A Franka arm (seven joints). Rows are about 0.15 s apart.
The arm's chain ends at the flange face. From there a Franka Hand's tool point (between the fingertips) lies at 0.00 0.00 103.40 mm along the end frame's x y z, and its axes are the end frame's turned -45 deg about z.
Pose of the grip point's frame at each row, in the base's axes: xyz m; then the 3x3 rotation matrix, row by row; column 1 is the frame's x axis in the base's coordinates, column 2 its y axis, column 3 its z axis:
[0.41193 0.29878 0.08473], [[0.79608 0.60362 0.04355], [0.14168 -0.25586 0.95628], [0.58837 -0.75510 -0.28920]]
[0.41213 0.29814 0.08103], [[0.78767 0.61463 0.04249], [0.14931 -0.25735 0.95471], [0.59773 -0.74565 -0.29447]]
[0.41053 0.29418 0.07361], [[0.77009 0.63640 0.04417], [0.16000 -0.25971 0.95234], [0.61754 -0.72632 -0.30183]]
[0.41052 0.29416 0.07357], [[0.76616 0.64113 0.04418], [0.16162 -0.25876 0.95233], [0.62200 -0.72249 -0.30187]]
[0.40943 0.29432 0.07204], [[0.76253 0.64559 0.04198], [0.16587 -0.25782 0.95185], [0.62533 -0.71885 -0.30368]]
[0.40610 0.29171 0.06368], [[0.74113 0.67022 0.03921], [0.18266 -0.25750 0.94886], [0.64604 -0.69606 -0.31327]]
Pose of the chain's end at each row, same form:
[0.40743 0.19990 0.11463], [[0.98974 -0.13609 0.04355], [-0.08074 -0.28110 0.95628], [-0.11790 -0.94998 -0.28920]]
[0.40774 0.19942 0.11148], [[0.99158 -0.12236 0.04249], [-0.07640 -0.28755 0.95471], [-0.10460 -0.94991 -0.29447]]
[0.40596 0.19571 0.10482], [[0.99454 -0.09453 0.04417], [-0.07051 -0.29678 0.95234], [-0.07692 -0.95025 -0.30183]]
[0.40595 0.19569 0.10478], [[0.99510 -0.08841 0.04418], [-0.06869 -0.29725 0.95233], [-0.07106 -0.95070 -0.30187]]
[0.40509 0.19590 0.10344], [[0.99569 -0.08269 0.04198], [-0.06502 -0.29959 0.95185], [-0.06613 -0.95048 -0.30368]]
[0.40205 0.19360 0.09607], [[0.99798 -0.05014 0.03921], [-0.05292 -0.31124 0.94886], [-0.03537 -0.94901 -0.31327]]

